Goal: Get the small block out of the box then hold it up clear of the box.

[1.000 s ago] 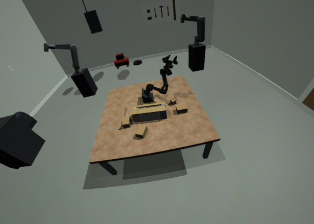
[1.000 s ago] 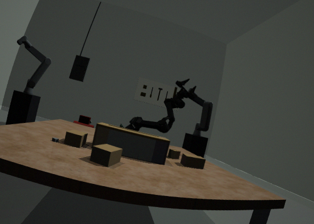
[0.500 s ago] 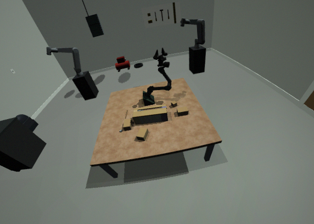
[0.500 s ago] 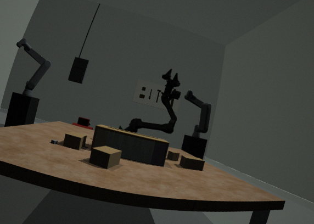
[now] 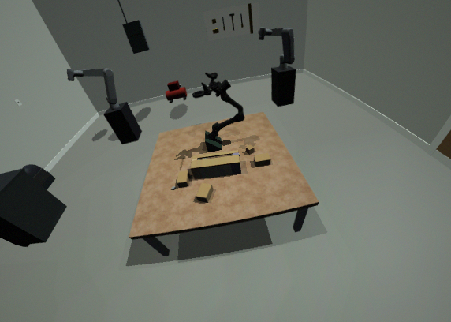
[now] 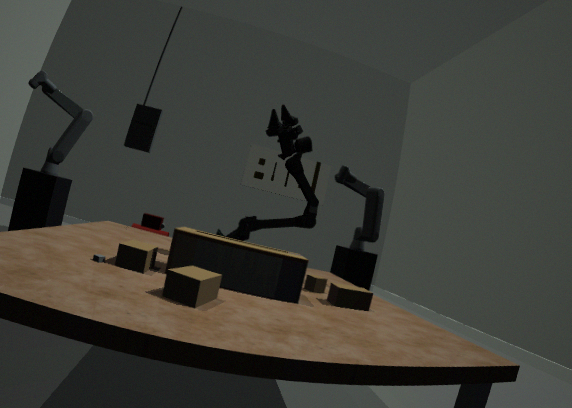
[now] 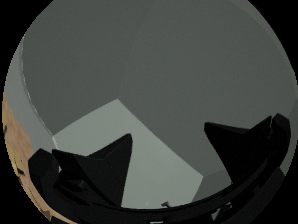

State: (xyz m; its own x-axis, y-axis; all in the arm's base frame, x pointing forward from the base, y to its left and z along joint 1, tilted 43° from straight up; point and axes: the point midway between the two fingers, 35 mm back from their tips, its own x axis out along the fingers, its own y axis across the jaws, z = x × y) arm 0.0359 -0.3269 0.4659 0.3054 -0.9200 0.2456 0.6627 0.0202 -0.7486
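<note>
The clear-fronted box is 61 cm below my gripper tip, 25 cm ahead of it and 5 cm to the right of it. Round my gripper tip: thin stick (67 cm below, 37 cm to the right, 12 cm ahead).
</note>
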